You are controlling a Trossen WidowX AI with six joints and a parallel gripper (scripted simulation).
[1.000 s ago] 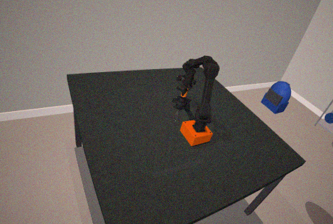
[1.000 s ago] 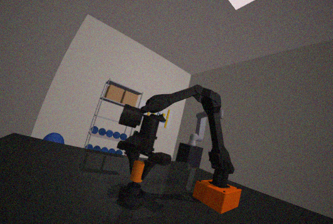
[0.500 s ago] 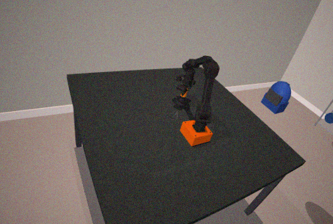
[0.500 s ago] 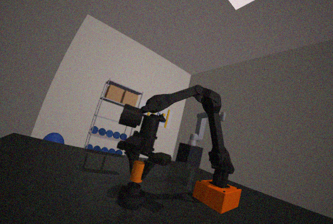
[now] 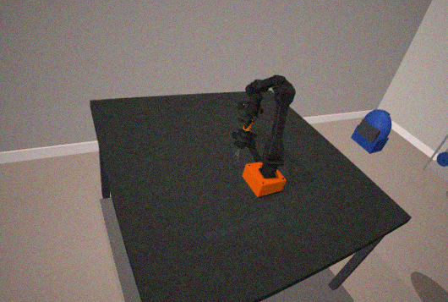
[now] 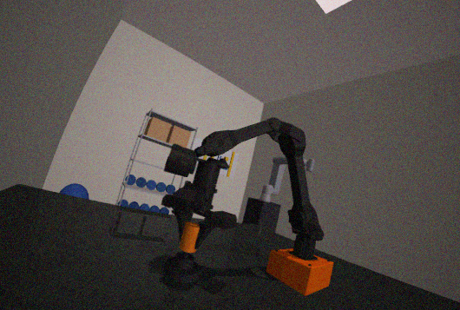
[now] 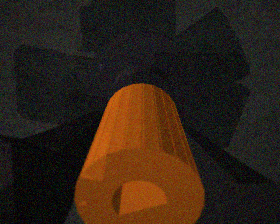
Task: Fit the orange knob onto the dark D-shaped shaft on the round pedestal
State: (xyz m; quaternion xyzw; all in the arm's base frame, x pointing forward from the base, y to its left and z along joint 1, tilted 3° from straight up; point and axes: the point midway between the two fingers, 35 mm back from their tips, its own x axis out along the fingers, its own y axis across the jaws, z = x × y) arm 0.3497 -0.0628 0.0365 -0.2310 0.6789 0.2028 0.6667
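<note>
My gripper tip is now 20 mm below the orange knob. Round my gripper tip: round pedestal 40 mm below.
</note>
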